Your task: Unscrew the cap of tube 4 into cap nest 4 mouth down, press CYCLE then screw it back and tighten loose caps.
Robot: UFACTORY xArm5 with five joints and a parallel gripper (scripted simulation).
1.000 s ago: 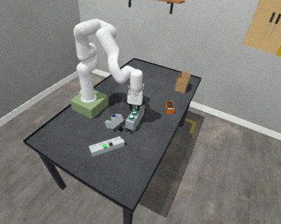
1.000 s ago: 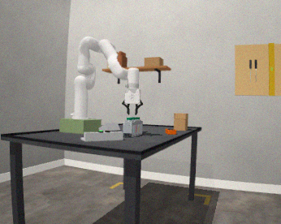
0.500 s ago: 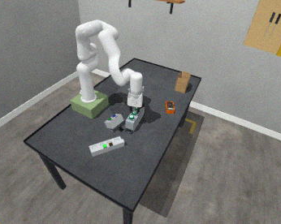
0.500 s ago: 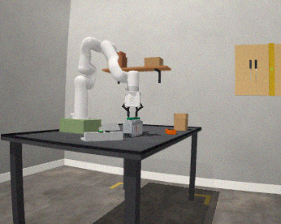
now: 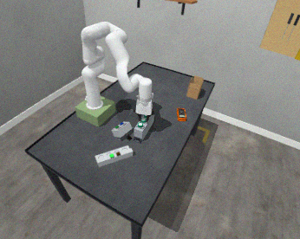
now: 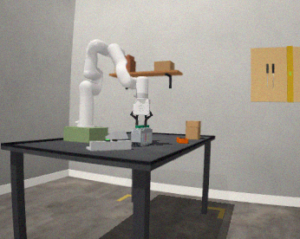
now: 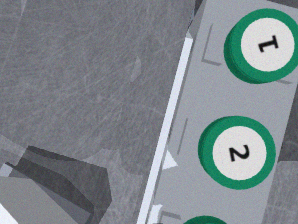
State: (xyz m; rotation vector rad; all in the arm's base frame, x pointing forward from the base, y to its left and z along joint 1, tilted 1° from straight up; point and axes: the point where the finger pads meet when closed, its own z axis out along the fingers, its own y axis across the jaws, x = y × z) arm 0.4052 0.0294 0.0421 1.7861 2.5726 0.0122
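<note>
My hand is 14 cm past the green ready key, 11 cm to the left of it and 7 cm above it. Also, from my hand: blue cycle key (13 cm behind, 7 cm to the right, 7 cm below); cardboard box (15 cm ahead, 69 cm to the left, 7 cm below); key housing (12 cm behind, 9 cm to the right, 8 cm below).
</note>
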